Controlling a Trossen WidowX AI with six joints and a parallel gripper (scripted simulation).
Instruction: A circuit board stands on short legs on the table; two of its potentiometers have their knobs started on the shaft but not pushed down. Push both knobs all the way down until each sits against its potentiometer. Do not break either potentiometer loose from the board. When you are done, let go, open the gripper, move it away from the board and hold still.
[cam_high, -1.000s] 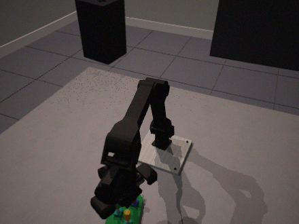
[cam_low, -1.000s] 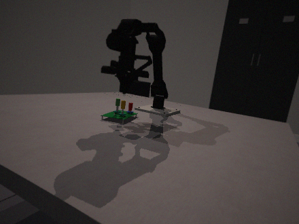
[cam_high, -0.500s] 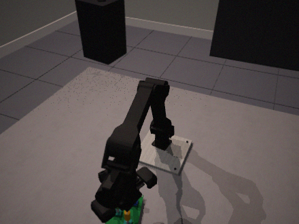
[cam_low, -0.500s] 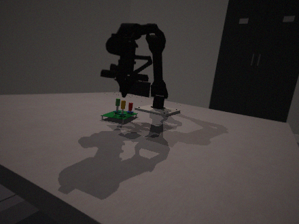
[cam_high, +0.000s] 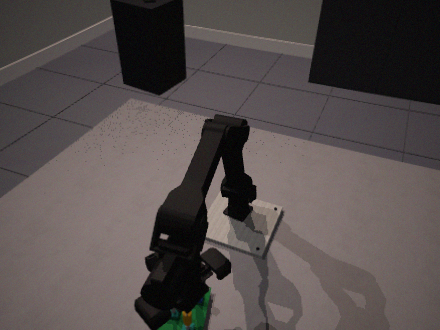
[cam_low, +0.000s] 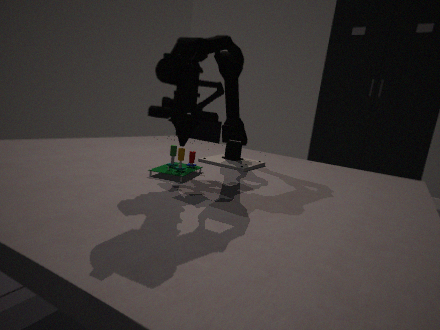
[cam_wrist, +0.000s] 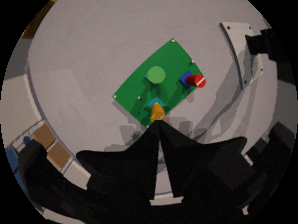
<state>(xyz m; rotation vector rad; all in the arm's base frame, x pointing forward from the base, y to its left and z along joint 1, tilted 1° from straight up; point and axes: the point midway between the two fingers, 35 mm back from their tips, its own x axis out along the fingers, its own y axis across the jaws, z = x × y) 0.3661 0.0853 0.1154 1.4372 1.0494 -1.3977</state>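
The orange knob lies 2 cm below my gripper tip. From my gripper tip the other things lie so: red knob (7 cm behind, 4 cm below, 2 cm to the right).
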